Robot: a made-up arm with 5 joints.
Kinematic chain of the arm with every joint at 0, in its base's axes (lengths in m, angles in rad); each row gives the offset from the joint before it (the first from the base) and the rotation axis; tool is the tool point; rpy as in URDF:
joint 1: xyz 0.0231 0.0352 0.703 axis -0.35 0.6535 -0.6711
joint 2: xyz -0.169 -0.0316 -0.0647 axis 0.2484 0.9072 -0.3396
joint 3: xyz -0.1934 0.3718 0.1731 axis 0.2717 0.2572 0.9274
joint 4: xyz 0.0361 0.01 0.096 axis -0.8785 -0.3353 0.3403
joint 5: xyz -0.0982 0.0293 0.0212 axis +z
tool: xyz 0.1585 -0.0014 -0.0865 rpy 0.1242 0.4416 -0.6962
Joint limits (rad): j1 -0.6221..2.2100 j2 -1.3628..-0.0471 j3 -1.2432..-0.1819 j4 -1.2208..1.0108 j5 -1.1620..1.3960
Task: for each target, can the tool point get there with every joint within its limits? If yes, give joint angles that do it. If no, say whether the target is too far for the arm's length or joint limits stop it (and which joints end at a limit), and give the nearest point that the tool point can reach.
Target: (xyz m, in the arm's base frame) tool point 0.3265 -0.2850 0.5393
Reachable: no: joint limits stop it (at a limit: joint 1, joint 2, joint 3) | nearest point 0.4188 0.1574 0.3952 | short by 0.474 m
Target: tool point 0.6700 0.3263 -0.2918
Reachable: no: too far | nearest point 0.4673 0.3015 0.2397 | short by 0.569 m
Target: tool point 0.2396 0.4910 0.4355
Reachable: yes | joints 1.9722 -0.5676 -0.5658 -0.1400 0.5309
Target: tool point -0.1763 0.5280 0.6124
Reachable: yes | joints 0.9632 -0.8361 -0.6685 0.7602 0.7717
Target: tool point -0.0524 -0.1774 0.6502
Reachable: no: joint limits stop it (at a limit: joint 1, joint 2, joint 3) | nearest point -0.4343 0.0600 0.7344 | short by 0.457 m
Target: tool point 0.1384 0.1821 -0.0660
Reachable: no: joint limits stop it (at a limit: joint 1, joint 2, joint 5) | nearest point 0.3105 0.2643 0.2560 | short by 0.374 m
